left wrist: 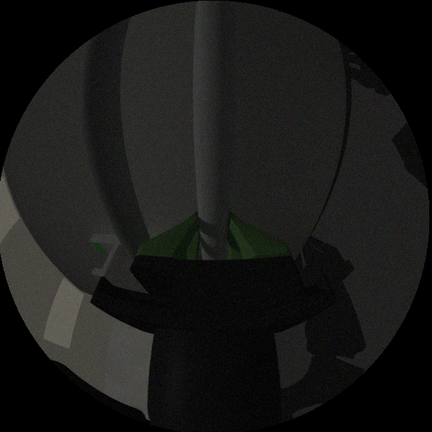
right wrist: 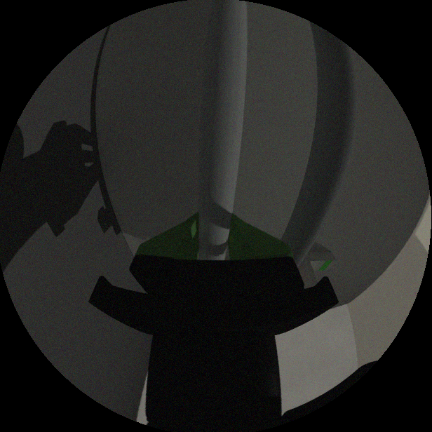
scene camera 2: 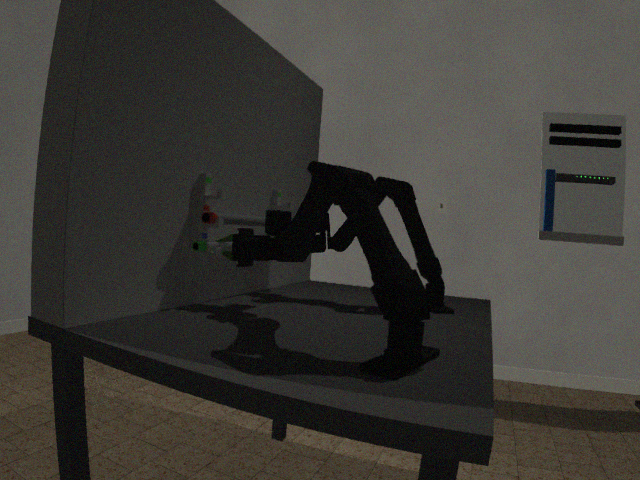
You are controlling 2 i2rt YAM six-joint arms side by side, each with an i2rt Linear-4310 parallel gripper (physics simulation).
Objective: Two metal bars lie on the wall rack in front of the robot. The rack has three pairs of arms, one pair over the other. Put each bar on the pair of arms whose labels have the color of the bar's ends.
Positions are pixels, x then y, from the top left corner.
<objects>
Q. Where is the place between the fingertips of the left gripper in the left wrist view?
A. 212, 216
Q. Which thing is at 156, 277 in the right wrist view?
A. The right gripper.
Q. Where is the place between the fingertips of the left gripper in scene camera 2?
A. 216, 245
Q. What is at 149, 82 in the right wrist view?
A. An upright panel.
</objects>
